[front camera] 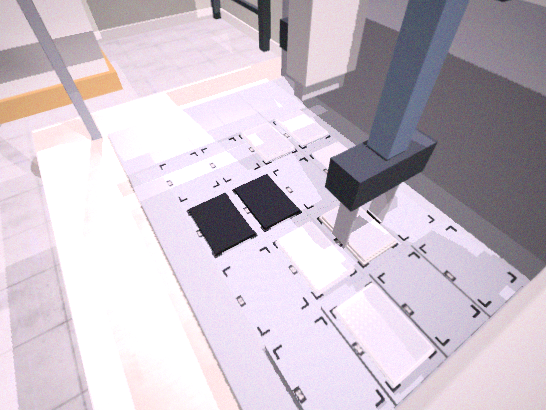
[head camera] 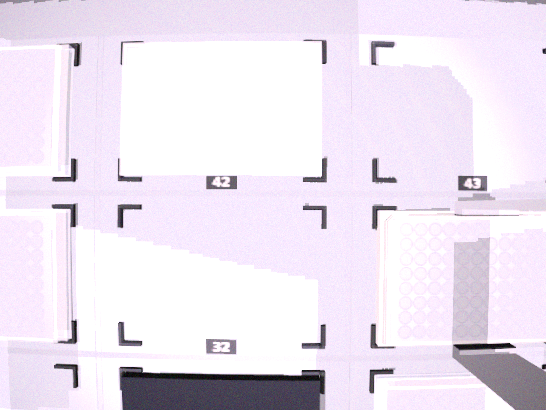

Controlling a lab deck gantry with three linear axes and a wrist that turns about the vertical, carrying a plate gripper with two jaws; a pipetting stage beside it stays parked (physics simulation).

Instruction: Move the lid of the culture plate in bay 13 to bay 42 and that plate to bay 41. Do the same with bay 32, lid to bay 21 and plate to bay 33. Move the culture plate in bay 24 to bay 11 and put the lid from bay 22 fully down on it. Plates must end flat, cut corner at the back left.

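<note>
My gripper is shut on a pale plate at deck level in bay 33, with its jaws against the two long sides. The plate looks flat, inside the corner marks, cut corner at the back left; whether it has a lid is unclear. A white lid lies flat in bay 42. A pale plate stands in bay 41. A black rectangular piece lies in bay 22. A pale plate stands in bay 24. Glare hides whether a lid lies in bay 21.
Another pale plate stands in bay 31. A second black piece lies in bay 12. A pale plate occupies bay 23, beside my gripper. A thin grey post stands at the left.
</note>
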